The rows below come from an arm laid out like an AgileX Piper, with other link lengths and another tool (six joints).
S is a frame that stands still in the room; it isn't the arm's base.
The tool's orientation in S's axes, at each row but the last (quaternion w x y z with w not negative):
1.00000, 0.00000, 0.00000, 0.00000
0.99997, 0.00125, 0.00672, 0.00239
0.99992, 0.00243, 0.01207, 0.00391
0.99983, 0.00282, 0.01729, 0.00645
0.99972, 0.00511, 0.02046, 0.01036
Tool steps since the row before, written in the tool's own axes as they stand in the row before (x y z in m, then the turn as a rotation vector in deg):
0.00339, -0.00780, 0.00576, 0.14, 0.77, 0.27
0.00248, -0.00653, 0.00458, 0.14, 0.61, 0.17
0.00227, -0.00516, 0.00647, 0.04, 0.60, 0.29
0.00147, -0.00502, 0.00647, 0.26, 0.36, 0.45
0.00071, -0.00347, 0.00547, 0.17, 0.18, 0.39
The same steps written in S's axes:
0.00339, -0.00780, 0.00576, 0.14, 0.77, 0.27
0.00257, -0.00653, 0.00453, 0.14, 0.61, 0.17
0.00247, -0.00517, 0.00639, 0.04, 0.60, 0.29
0.00176, -0.00504, 0.00639, 0.27, 0.36, 0.44
0.00100, -0.00351, 0.00540, 0.18, 0.18, 0.38

